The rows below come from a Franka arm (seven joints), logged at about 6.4 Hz.
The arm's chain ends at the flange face. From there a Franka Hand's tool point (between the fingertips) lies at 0.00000 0.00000 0.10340 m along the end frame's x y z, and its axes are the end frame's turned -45 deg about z.
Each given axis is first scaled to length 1.
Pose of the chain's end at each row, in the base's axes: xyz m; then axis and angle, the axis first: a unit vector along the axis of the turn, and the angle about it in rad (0 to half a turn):
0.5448 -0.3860 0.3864 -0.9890 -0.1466 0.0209 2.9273
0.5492 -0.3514 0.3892 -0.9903 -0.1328 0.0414 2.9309
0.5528 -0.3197 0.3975 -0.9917 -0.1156 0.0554 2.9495
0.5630 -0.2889 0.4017 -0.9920 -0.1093 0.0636 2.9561
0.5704 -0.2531 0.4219 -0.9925 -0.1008 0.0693 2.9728
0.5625 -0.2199 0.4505 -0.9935 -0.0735 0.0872 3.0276
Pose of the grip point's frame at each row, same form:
0.5374 -0.3649 0.2855 -0.8576 -0.5139 -0.0219 2.9277
0.5379 -0.3311 0.2884 -0.8648 -0.5021 -0.0022 2.9153
0.5393 -0.3014 0.2966 -0.8733 -0.4870 0.0143 2.9217
0.5480 -0.2714 0.3009 -0.8762 -0.4814 0.0232 2.9216
0.5545 -0.2373 0.3210 -0.8800 -0.4738 0.0317 2.9326
0.5438 -0.2095 0.3493 -0.8916 -0.4490 0.0588 2.9695

